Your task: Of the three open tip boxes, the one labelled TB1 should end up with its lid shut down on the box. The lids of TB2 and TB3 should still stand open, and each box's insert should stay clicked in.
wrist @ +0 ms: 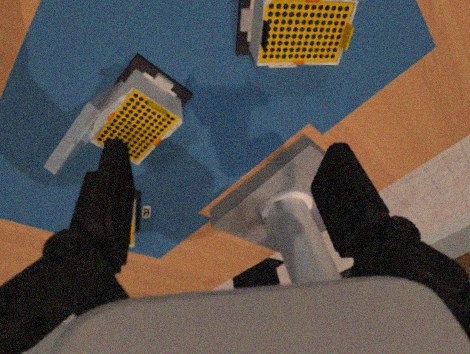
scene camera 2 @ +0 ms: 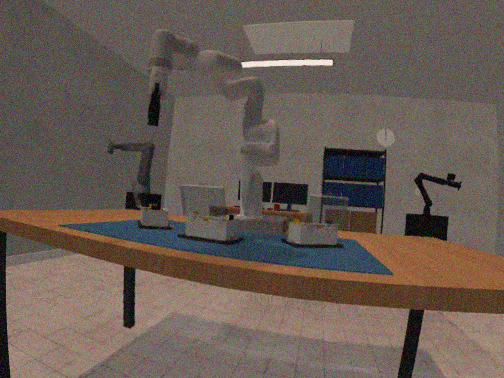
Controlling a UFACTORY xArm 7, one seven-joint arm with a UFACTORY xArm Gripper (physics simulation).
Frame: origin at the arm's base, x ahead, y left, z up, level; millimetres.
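Seen in the pictures: gripper, between the fingertips: (wrist: 230, 165) (scene camera 2: 153, 122); arm's base, origin of its link: (wrist: 286, 207) (scene camera 2: 251, 217).
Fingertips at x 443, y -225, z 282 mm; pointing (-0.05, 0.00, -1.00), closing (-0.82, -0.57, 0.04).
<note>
Pixels of each thing's top centre, then the offset from my fingertips to it. Level surfaces: height alone.
- middle box, centre of its top: (wrist: 142, 136) (scene camera 2: 214, 215) 56 mm back, 203 mm left, 259 mm down
- right box, centre of its top: (scene camera 2: 311, 222) 151 mm back, 475 mm left, 259 mm down
- blue mat, height of its surface: 325 mm down
- wooden table, height of its surface: 328 mm down
My gripper (scene camera 2: 153, 123) (wrist: 230, 165) is open and empty, high above the mat's left part. The far-left box, apparently TB1 (scene camera 2: 154, 218) (wrist: 305, 35), has its yellow insert uncovered; its lid is hard to see and its label does not show. The middle box (scene camera 2: 212, 228) (wrist: 135, 122) has its clear lid (scene camera 2: 202, 201) (wrist: 70, 142) standing open, its insert seated. The right box (scene camera 2: 314, 234) has its lid (scene camera 2: 327, 210) standing open; in the wrist view it is mostly hidden behind a finger. Which of these two is TB2 or TB3, I cannot read.
The boxes sit on a blue mat (scene camera 2: 280, 253) (wrist: 220, 60) on a wooden table (scene camera 2: 430, 255) (wrist: 400, 110). My arm's base plate (wrist: 240, 200) stands at the mat's rear edge. A blue-bin shelf (scene camera 2: 325, 165), monitors (scene camera 2: 290, 193) and another arm (scene camera 2: 425, 192) are in the background.
</note>
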